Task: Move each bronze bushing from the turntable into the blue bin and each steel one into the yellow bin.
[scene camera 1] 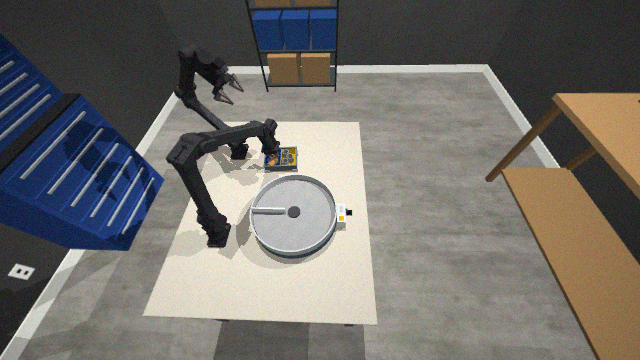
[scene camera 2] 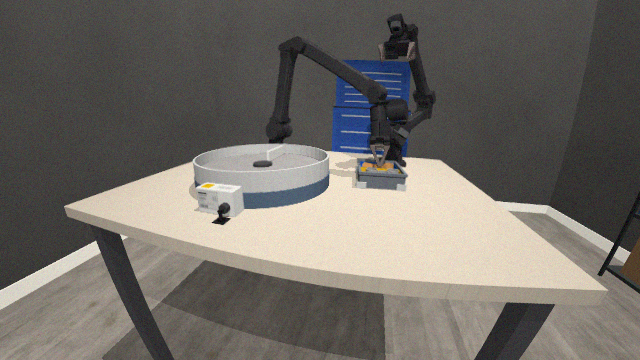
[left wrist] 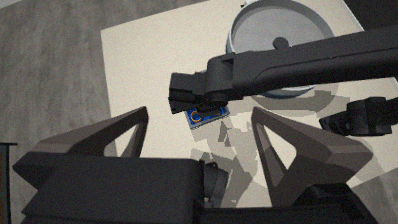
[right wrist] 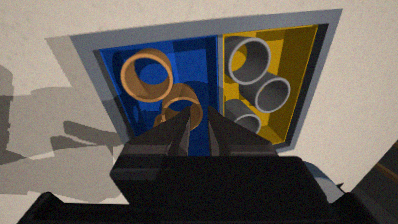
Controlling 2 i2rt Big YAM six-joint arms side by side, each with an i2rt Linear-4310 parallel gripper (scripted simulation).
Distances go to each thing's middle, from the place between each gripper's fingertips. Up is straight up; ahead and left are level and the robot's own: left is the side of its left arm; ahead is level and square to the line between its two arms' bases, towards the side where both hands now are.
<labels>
Right now my right hand is 30 mm above the grey bin tray (right wrist: 87,46) and 20 mm short of it. From my right hand the other things lie so: yellow bin (right wrist: 290,49) (70 mm ahead, 40 mm below); then blue bin (right wrist: 194,62) (40 mm below, 20 mm behind).
Now: the blue bin 41 cm below my left hand, 10 cm ahead of it and 5 cm to the right of it. Also, from my left hand: yellow bin 41 cm below, 19 cm ahead, 4 cm to the right; grey bin tray 40 cm below, 14 cm ahead, 4 cm to the right.
</labels>
